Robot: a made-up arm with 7 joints.
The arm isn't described. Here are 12 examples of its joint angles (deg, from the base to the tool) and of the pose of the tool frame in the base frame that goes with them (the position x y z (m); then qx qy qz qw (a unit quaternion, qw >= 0)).
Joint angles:
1: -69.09 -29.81 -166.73 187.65 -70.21 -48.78 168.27
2: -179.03 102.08 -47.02 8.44 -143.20 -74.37 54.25
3: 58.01 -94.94 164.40 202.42 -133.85 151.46 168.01
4: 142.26 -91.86 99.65 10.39 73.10 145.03 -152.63
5: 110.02 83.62 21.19 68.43 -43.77 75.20 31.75
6: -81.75 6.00 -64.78 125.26 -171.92 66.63 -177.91
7: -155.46 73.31 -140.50 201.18 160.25 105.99 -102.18
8: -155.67 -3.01 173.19 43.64 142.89 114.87 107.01
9: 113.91 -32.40 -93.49 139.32 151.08 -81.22 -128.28
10: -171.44 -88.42 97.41 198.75 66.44 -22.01 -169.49
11: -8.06 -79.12 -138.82 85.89 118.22 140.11 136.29
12: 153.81 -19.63 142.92 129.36 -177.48 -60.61 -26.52
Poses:
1: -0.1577 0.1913 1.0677 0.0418 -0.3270 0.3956 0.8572
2: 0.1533 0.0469 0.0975 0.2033 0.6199 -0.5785 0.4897
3: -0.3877 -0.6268 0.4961 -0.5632 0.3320 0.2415 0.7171
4: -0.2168 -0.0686 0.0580 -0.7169 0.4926 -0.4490 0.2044
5: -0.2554 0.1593 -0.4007 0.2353 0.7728 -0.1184 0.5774
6: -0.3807 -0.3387 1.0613 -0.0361 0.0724 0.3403 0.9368
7: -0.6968 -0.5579 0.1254 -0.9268 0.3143 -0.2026 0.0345
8: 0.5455 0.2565 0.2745 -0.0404 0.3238 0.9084 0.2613
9: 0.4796 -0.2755 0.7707 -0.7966 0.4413 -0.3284 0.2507
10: 0.8028 0.4199 0.3832 -0.1949 0.5020 0.1885 0.8213
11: -0.6073 -0.3733 -0.0305 -0.0577 -0.0739 0.1690 0.9812
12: 0.3857 -0.4832 0.7139 0.2272 0.8646 -0.3578 0.2699
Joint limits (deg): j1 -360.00..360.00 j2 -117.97..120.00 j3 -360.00..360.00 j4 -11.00..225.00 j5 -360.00..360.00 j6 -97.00..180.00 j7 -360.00..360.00
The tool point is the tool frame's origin. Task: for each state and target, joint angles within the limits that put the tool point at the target. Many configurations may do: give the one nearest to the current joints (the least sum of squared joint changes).
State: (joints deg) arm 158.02 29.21 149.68 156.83 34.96 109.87 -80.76
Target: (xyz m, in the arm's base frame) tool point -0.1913 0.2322 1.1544
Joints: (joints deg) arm 133.89 24.10 158.44 169.86 44.82 78.65 -80.76
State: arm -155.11 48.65 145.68 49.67 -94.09 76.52 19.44
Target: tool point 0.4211 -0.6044 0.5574
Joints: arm -123.93 57.82 108.07 83.84 -100.44 69.68 19.44
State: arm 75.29 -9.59 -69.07 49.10 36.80 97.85 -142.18
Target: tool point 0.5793 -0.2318 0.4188
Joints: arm 59.63 -15.57 -82.84 70.57 37.69 91.71 -142.18
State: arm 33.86 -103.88 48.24 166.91 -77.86 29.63 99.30
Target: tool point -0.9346 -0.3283 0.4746
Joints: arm 29.44 -83.43 45.31 153.38 -78.28 31.31 99.30
